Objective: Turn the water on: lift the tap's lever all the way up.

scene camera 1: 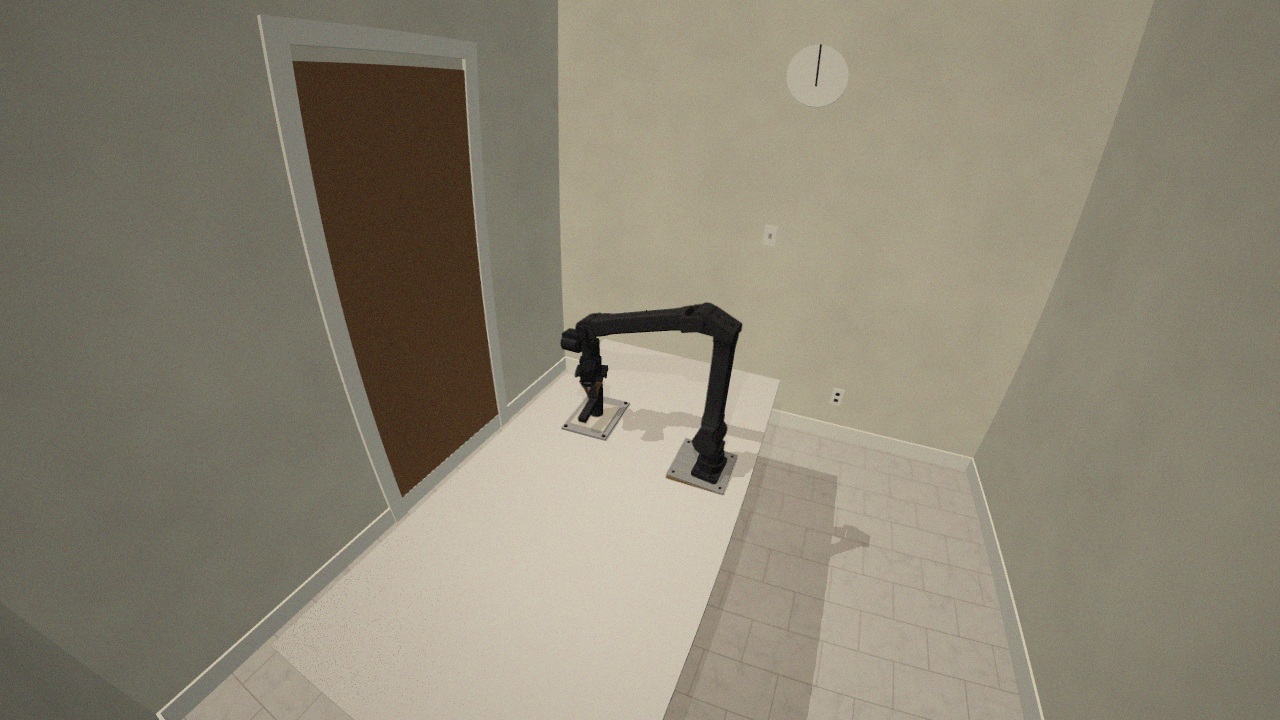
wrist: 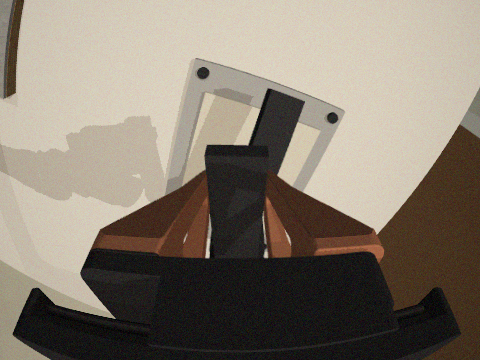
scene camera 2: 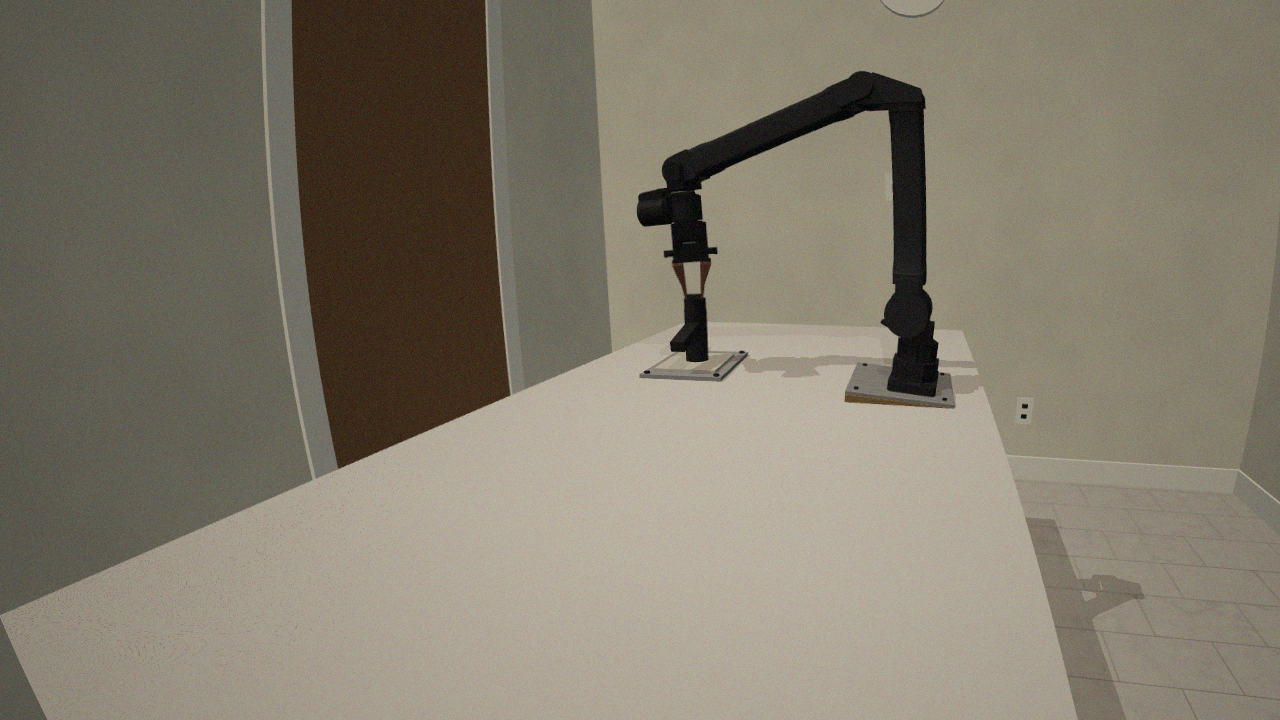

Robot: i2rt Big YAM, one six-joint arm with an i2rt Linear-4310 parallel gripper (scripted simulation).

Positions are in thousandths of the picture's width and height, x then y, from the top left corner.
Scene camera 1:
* black tap: 468, 577
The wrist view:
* my gripper: 493, 501
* black tap: 464, 338
